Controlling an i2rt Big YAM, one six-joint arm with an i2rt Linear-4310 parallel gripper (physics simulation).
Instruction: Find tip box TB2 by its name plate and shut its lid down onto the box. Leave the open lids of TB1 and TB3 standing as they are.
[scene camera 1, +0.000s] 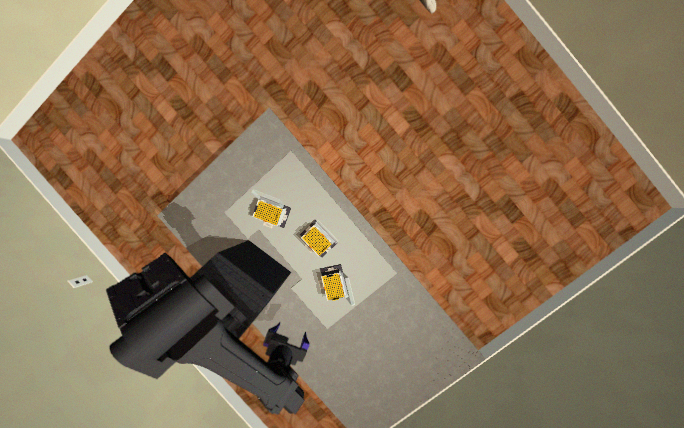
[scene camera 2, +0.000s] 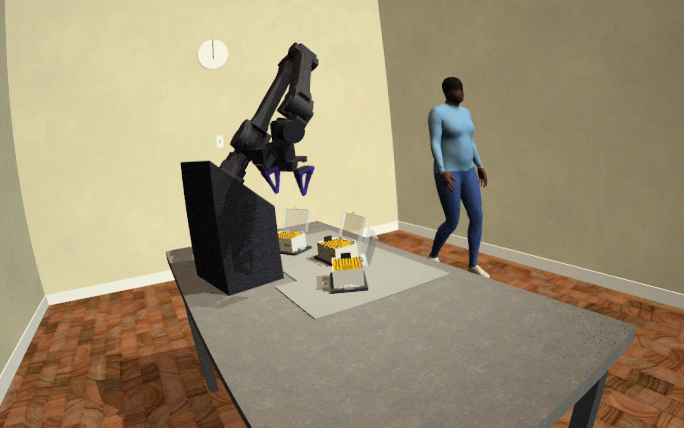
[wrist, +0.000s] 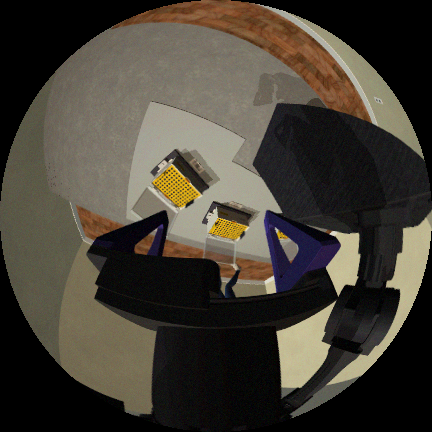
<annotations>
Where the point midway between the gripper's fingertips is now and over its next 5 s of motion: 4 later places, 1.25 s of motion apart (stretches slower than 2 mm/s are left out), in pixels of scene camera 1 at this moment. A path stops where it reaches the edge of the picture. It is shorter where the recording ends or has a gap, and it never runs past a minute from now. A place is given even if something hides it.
My gripper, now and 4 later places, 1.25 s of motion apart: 292, 328; 306, 283; 288, 255; 271, 195; 284, 183
</annotations>
